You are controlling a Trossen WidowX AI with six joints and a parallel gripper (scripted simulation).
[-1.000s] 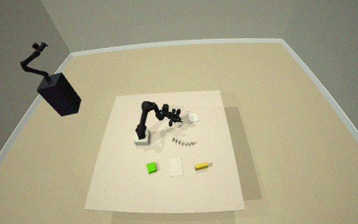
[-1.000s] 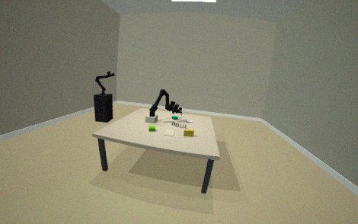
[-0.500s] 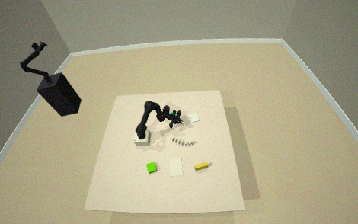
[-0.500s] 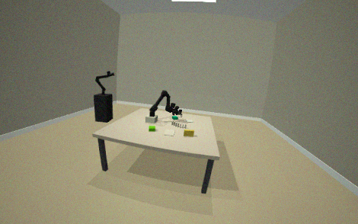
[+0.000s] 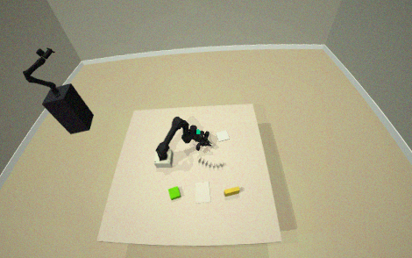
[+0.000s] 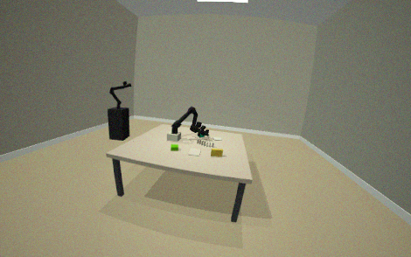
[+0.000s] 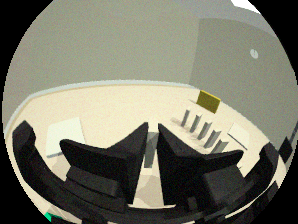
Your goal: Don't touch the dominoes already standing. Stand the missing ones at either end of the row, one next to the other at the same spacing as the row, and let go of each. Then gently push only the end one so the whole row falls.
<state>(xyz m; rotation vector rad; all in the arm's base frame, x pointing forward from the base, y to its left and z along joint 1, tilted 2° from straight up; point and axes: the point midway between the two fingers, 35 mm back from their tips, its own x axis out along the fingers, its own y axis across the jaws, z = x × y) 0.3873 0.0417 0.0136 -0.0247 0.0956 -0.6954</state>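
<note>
My gripper tip is 130 mm to the right of the white tile, 130 mm short of it and 80 mm above it. From my gripper tip the other things lie so: white pad: 350 mm to the right, 150 mm behind, 80 mm below; then yellow block: 410 mm to the right, 60 mm ahead, 50 mm below; then teal block: 190 mm to the left, 90 mm behind, 70 mm below.
</note>
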